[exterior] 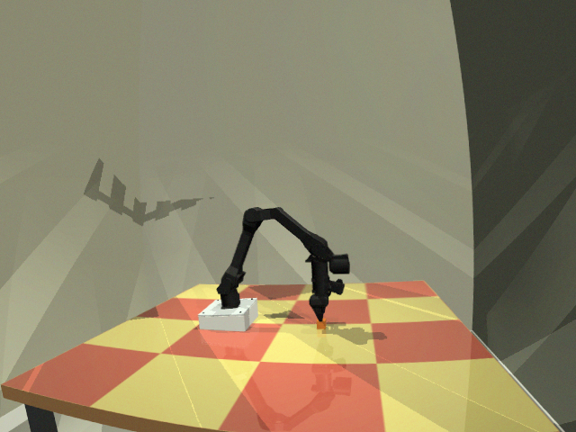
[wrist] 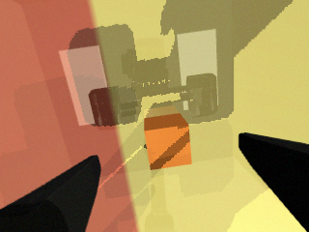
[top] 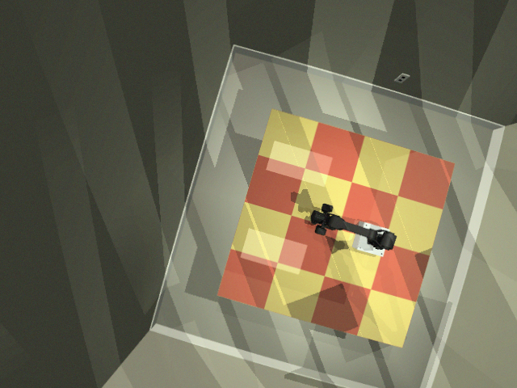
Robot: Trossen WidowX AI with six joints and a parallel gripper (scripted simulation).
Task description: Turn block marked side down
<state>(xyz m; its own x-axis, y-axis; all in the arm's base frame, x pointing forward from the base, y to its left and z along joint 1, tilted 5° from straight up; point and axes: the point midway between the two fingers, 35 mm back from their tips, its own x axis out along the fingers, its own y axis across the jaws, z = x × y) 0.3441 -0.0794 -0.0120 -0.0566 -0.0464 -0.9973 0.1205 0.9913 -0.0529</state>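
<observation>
My gripper tip is 2 cm above the block and 1 cm past it.
</observation>
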